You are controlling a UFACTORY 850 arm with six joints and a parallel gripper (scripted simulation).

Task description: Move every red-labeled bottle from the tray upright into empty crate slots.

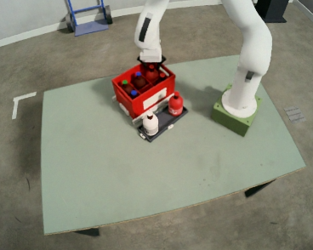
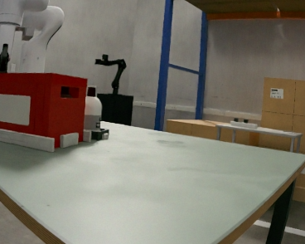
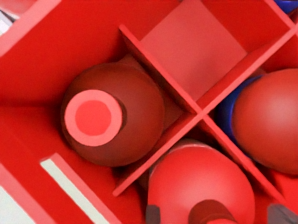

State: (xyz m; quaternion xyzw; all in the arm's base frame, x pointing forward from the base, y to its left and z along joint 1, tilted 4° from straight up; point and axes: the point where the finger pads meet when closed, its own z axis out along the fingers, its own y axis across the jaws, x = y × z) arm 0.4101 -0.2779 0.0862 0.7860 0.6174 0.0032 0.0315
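Now: the red-capped bottle 210 mm to the left of my hand, 90 mm behind it and 70 mm below it. Round my hand: white bottle (300 mm to the left, 70 mm below, 60 mm ahead); red crate (80 mm to the left, 80 mm below, 60 mm ahead); dark grey tray (250 mm to the left, 150 mm below, 10 mm behind).
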